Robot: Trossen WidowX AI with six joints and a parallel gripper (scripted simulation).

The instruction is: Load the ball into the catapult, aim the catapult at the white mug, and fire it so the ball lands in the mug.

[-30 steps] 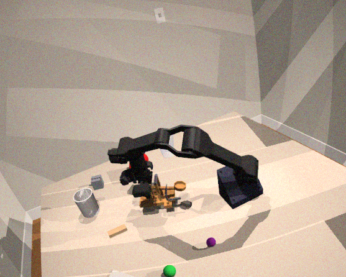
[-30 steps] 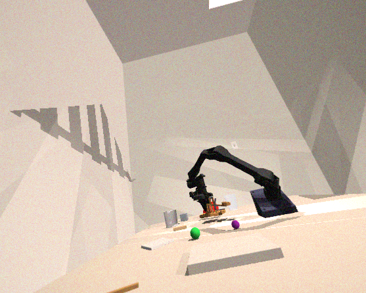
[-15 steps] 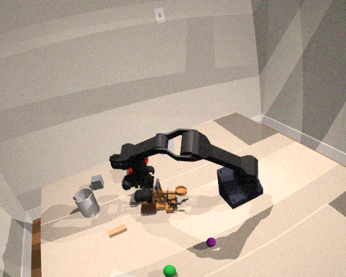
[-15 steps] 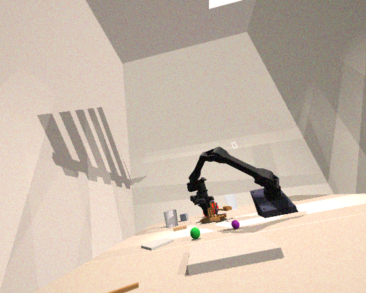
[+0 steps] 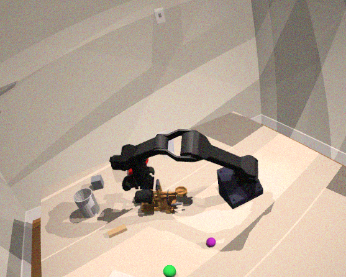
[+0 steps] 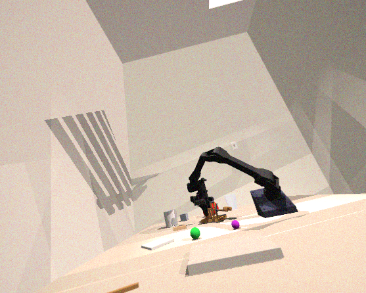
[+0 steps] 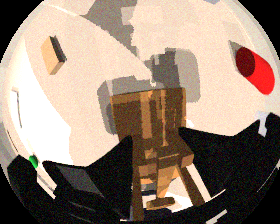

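My gripper tip is now 300 mm to the right of the purple ball, 120 mm past it and 20 mm above it. From my gripper tip the other things lie so: wooden block (170 mm ahead, 80 mm to the left, 30 mm below); then wooden catapult (60 mm behind, 40 mm to the left, 20 mm above); then white mug (270 mm ahead, 90 mm to the right).
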